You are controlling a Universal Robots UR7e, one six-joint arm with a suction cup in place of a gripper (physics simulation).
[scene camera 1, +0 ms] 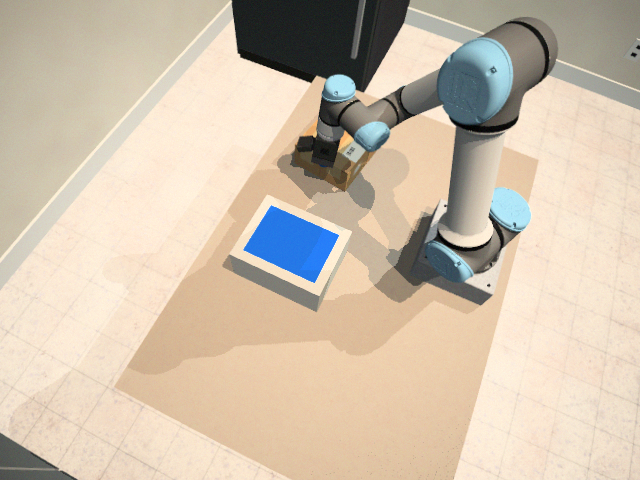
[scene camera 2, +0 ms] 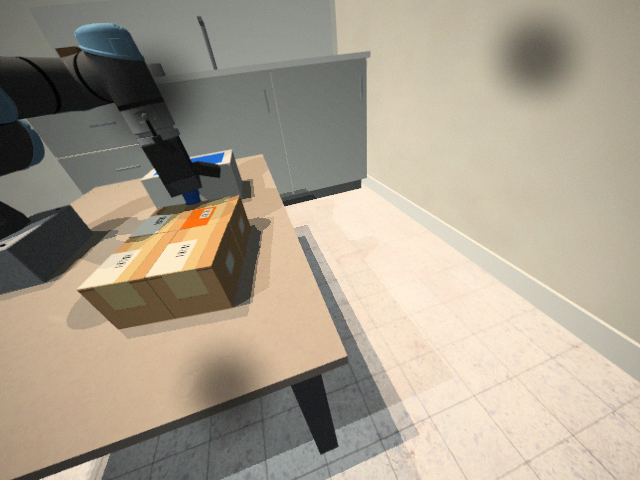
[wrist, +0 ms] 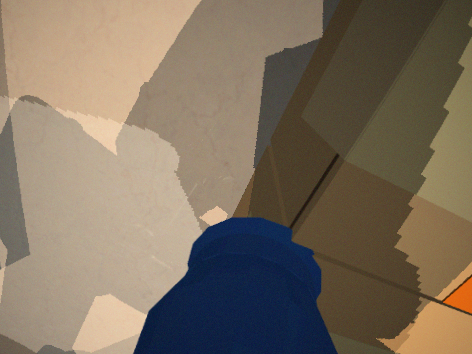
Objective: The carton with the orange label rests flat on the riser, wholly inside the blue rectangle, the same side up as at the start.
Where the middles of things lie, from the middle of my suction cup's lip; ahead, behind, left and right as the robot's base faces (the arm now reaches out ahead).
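The riser (scene camera 1: 287, 250) is there for me to see, 290 mm to the left of my suction cup, 20 mm ahead of my suction cup and 40 mm below it.
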